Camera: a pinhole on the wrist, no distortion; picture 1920 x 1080 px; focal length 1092.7 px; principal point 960.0 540.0 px. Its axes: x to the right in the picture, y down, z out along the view. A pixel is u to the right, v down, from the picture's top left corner.
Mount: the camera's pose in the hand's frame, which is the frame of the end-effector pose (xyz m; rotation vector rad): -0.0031 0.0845 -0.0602 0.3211 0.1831 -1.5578
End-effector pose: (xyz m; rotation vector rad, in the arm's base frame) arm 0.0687 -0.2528 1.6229 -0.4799 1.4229 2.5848
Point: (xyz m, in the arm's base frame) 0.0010 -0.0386 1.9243
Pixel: 414 513
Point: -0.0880 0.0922 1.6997
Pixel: 1022 924
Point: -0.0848 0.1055 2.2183
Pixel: 125 517
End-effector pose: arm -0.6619 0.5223 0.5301 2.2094 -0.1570 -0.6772
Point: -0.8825 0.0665 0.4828
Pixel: 156 600
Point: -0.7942 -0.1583 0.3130
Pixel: 195 1025
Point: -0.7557 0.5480 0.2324
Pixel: 1720 756
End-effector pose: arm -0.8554 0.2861 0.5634 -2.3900 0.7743 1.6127
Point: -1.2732 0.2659 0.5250
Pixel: 159 409
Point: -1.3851 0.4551 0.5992
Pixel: 517 147
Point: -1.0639 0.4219 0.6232
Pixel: 956 45
